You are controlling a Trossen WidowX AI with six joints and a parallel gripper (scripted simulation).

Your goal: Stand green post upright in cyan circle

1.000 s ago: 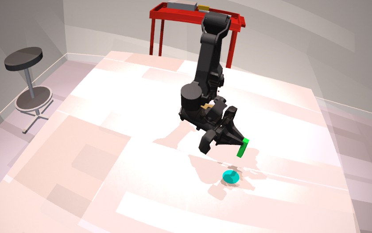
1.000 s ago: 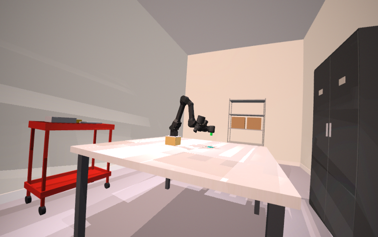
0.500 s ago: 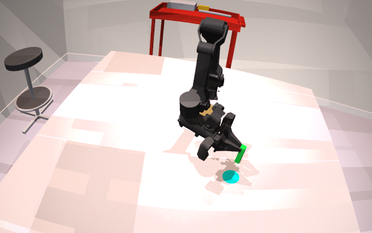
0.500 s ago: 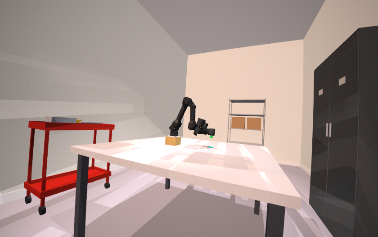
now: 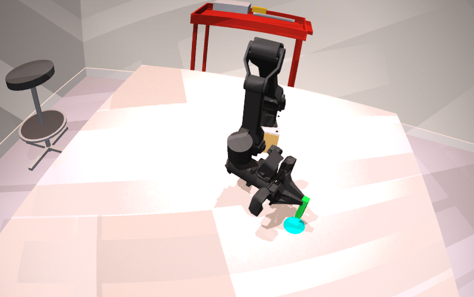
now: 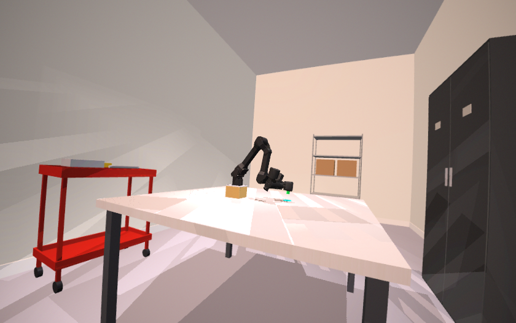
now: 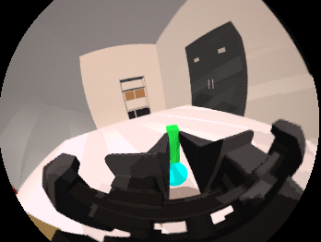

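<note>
Right now the cyan circle is 100 mm below my gripper tip. The rest, counted from my gripper tip: green post (20 mm below).
</note>
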